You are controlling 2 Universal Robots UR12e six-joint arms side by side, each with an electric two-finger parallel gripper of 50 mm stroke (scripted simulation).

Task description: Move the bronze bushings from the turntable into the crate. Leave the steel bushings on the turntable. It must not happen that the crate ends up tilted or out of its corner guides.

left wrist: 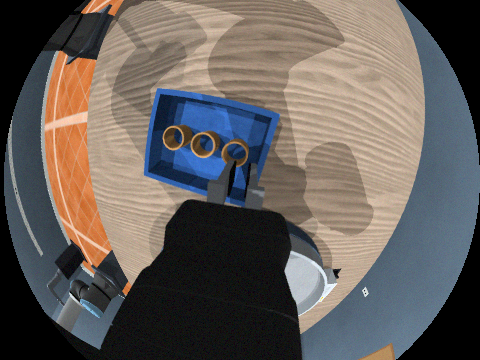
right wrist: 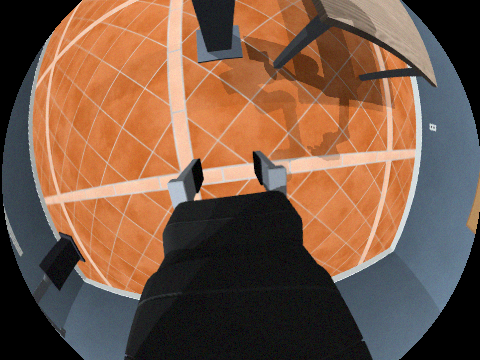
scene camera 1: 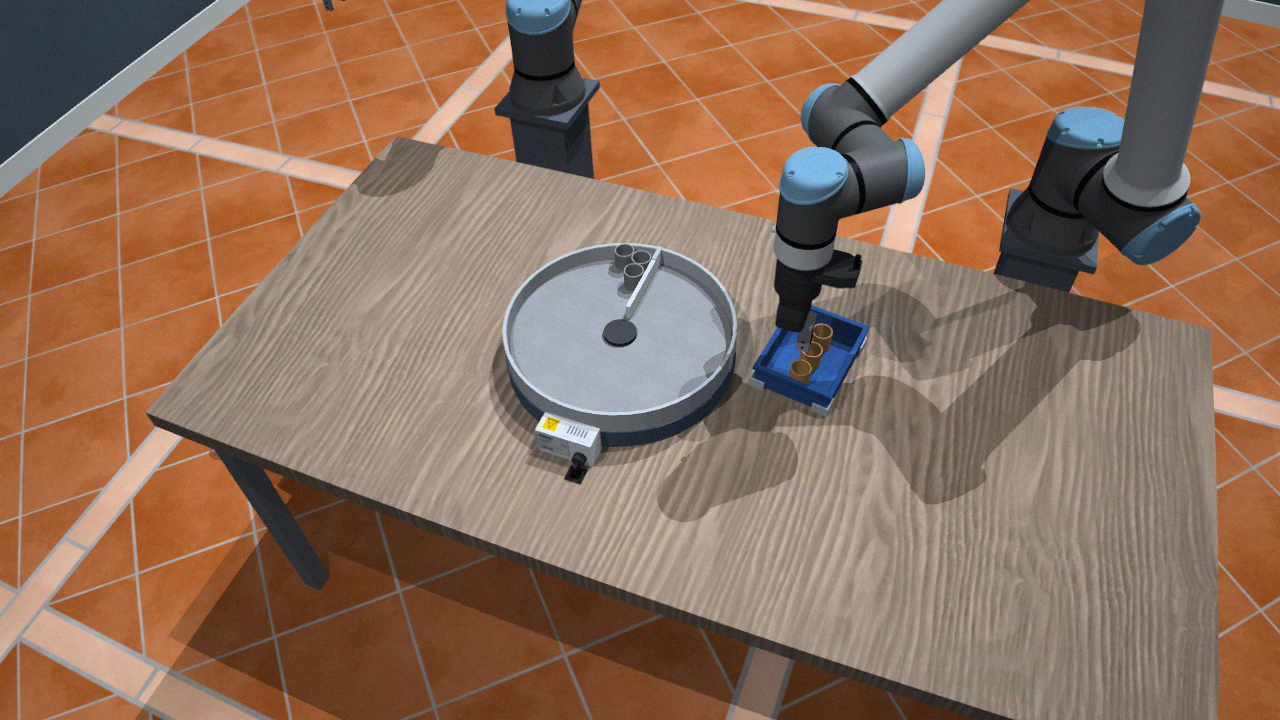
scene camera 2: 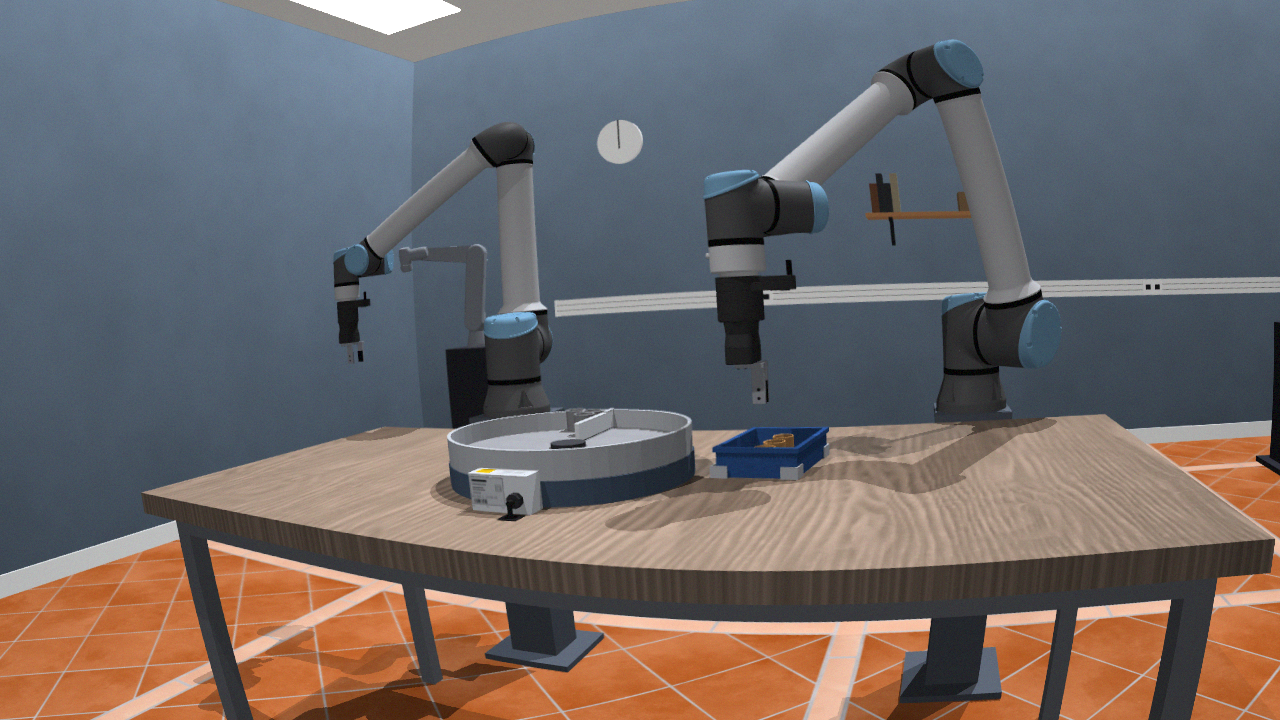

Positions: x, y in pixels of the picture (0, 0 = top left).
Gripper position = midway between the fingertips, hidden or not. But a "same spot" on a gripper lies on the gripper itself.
Labels:
my left gripper: left wrist; scene camera 1 803, 345; scene camera 2; not seen in the right wrist view (out of frame)
blue crate: left wrist 182, 168; scene camera 1; scene camera 2; not seen in the right wrist view (out of frame)
same spot on my left gripper: [scene camera 2: 759, 371] = [left wrist: 256, 182]
same spot on blue crate: [scene camera 2: 743, 460] = [scene camera 1: 779, 383]

